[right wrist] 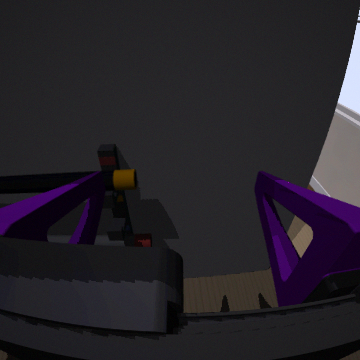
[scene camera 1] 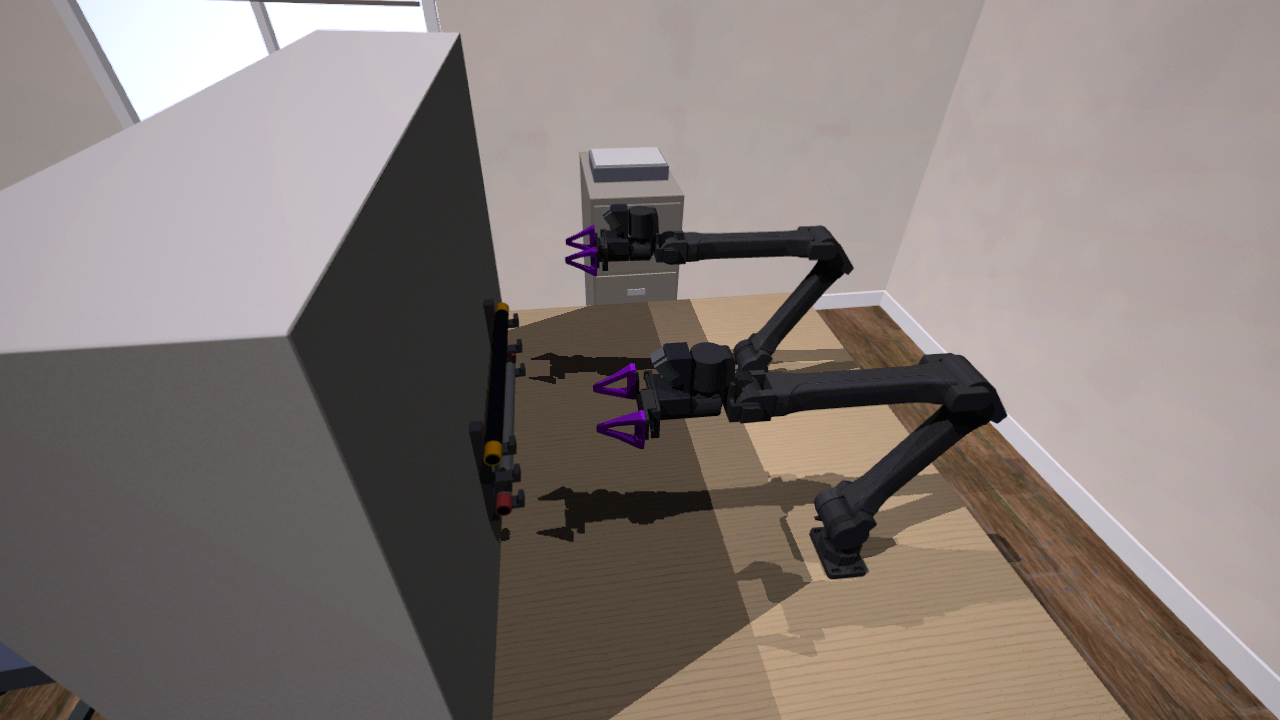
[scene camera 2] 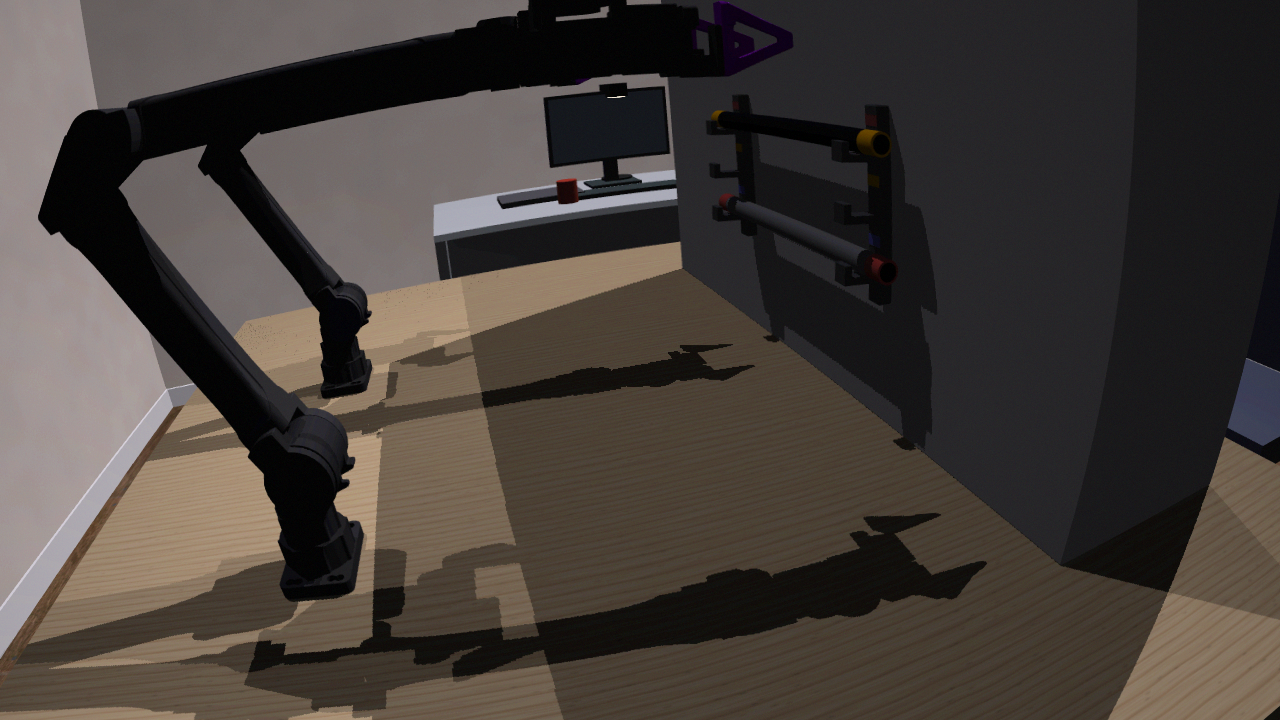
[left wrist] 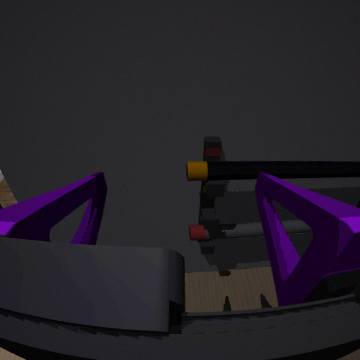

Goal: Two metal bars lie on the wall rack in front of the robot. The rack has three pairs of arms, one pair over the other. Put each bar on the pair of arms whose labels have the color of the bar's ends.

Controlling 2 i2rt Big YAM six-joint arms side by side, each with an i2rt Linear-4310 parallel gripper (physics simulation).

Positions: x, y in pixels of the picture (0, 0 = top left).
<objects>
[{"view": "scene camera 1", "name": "my left gripper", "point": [594, 407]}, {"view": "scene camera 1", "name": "my right gripper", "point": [565, 250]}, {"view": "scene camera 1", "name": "grey block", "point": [250, 337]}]
</objects>
